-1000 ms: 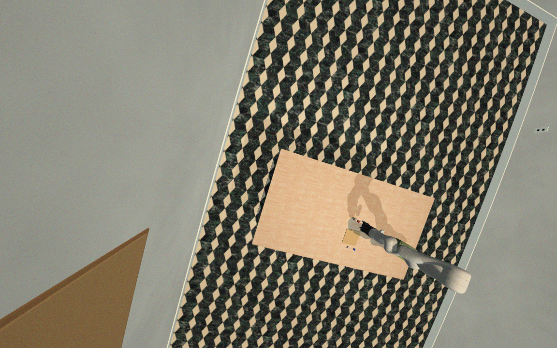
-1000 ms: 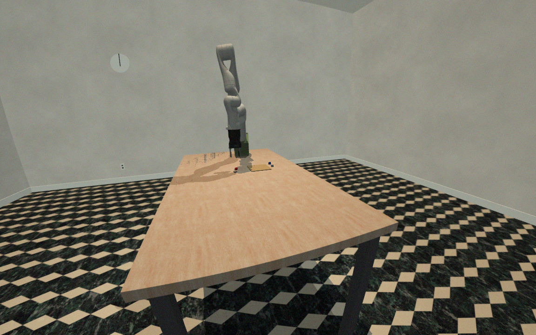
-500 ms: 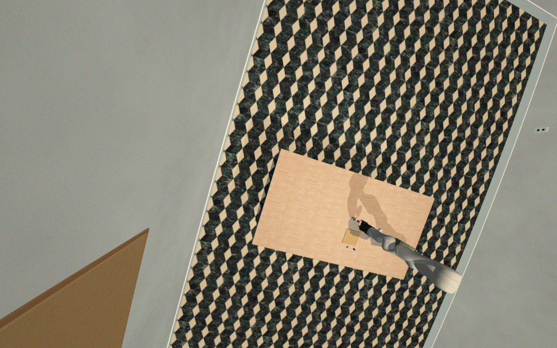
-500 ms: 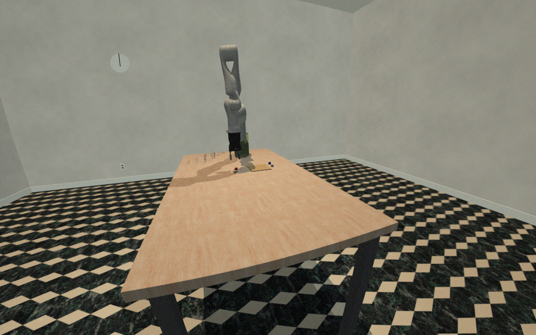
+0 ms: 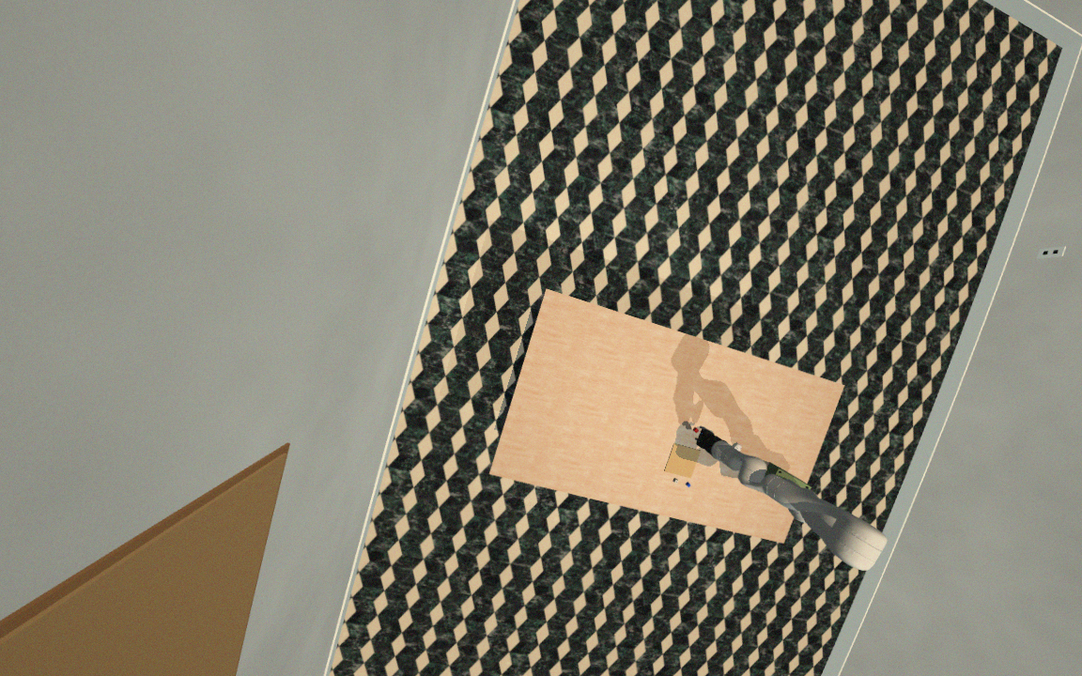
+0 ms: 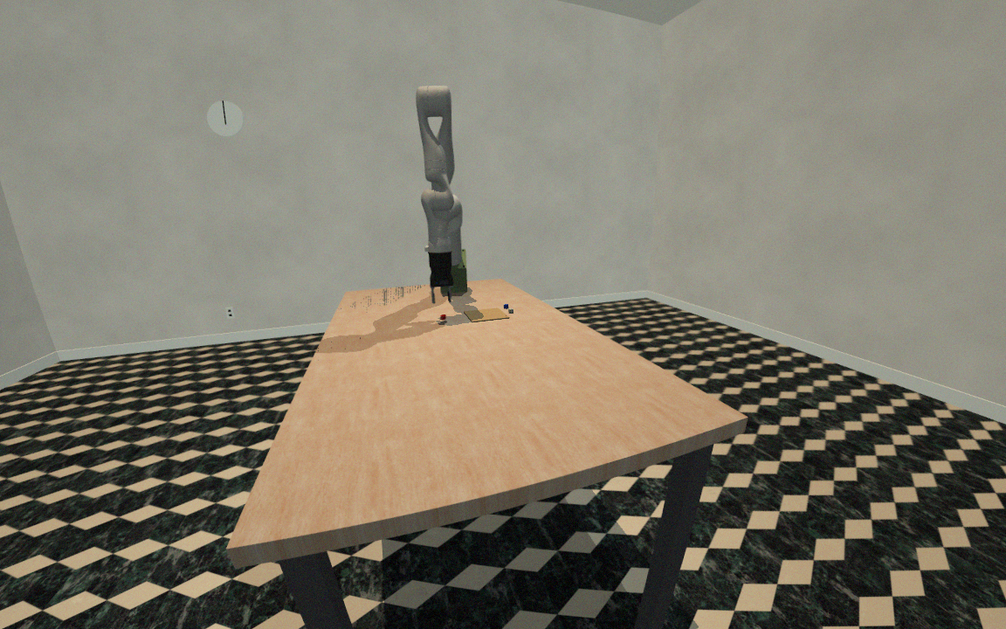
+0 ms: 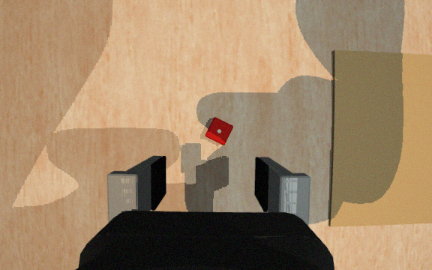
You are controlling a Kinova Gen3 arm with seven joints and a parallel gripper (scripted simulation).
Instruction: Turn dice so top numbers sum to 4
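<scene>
Right now the red die is 2 cm behind my hand, 1 cm to the left of it and 8 cm below it. From my hand the other things lie so: tan mat: 1 cm behind, 17 cm to the left, 9 cm below; then blue die: 7 cm behind, 27 cm to the left, 8 cm below; then white die: 26 cm to the left, 8 cm below.
</scene>
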